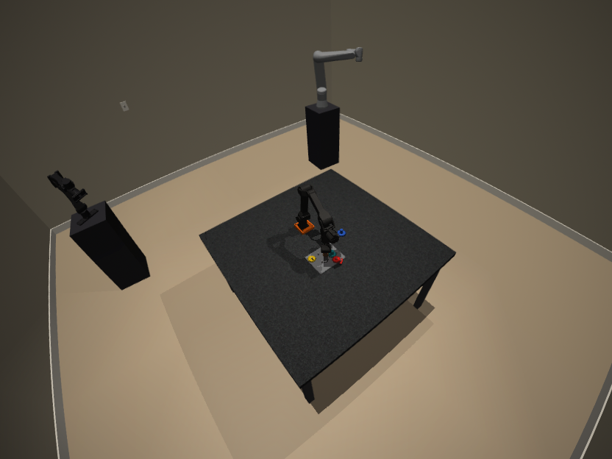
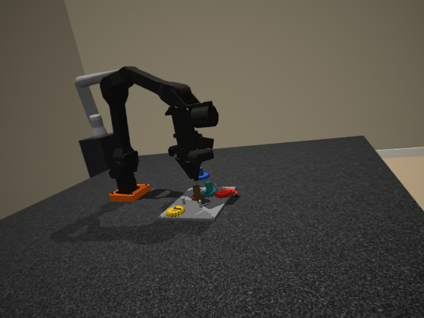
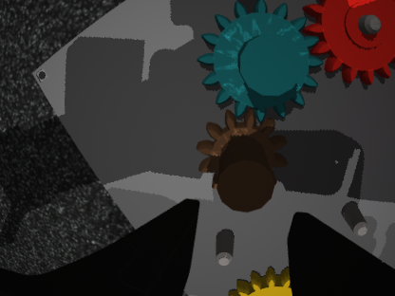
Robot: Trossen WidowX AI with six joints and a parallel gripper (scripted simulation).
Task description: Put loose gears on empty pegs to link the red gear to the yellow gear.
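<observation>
Right now the brown gear is 50 mm below my gripper tip. Also, from my gripper tip: red gear (80 mm ahead, 30 mm to the left, 50 mm below); then teal gear (30 mm ahead, 40 mm to the left, 50 mm below); then yellow gear (20 mm behind, 100 mm to the right, 50 mm below).
</observation>
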